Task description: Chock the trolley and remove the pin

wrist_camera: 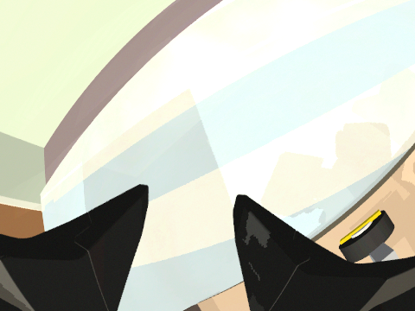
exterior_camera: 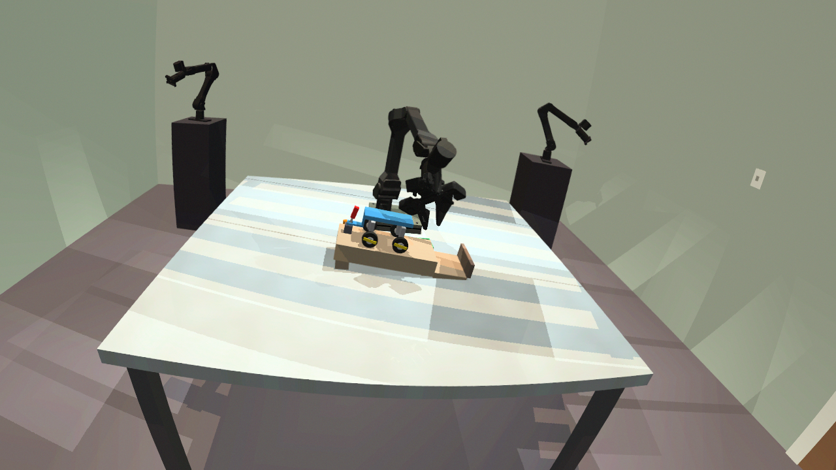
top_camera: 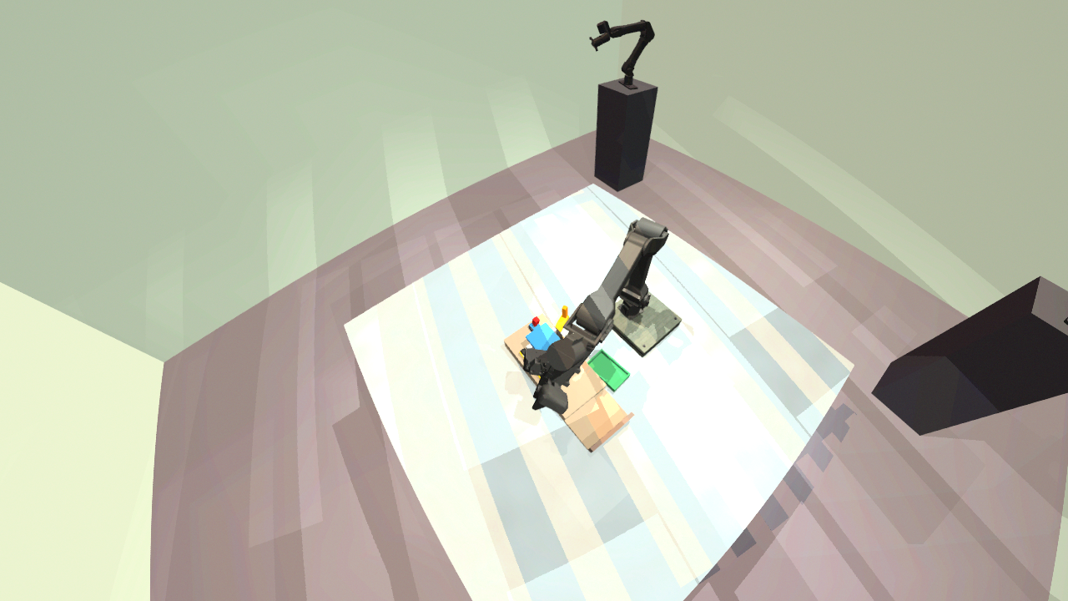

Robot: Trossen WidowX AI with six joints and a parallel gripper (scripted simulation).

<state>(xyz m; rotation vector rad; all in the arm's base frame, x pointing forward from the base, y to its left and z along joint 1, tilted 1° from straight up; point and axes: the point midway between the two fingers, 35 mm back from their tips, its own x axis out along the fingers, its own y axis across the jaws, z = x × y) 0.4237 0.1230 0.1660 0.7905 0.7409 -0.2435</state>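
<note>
My gripper tip is now 220 mm to the left of the red-headed stop pin, 140 mm past it and 60 mm above it. Also, from my gripper tip: raised lip (150 mm below, 140 mm to the left, 140 mm behind); then blue trolley (120 mm to the right, 120 mm behind, 70 mm below); then ramp (140 mm below, 120 mm behind, 110 mm to the right).
</note>
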